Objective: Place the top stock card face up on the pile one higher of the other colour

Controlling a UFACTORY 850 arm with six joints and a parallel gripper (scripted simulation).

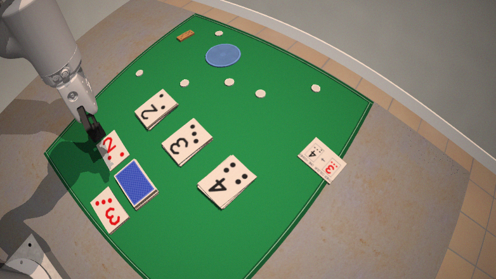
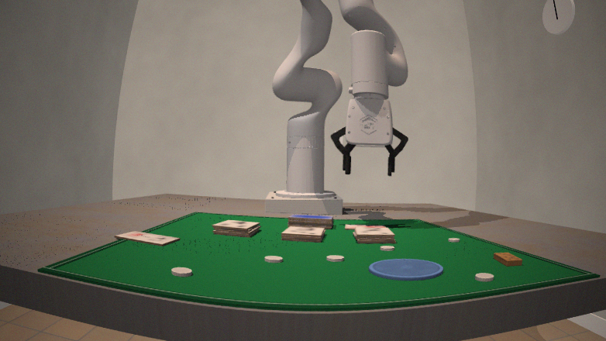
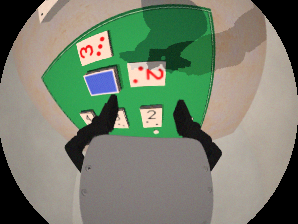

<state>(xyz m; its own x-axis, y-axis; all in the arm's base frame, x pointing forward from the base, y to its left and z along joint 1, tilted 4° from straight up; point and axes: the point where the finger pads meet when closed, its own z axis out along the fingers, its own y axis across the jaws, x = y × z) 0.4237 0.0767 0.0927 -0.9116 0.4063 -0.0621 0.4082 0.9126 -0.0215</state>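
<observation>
Right now my hand is 120 mm above the card. The rest, counted from my hand: green card cloth (140 mm ahead, 130 mm to the right, 140 mm below).
</observation>
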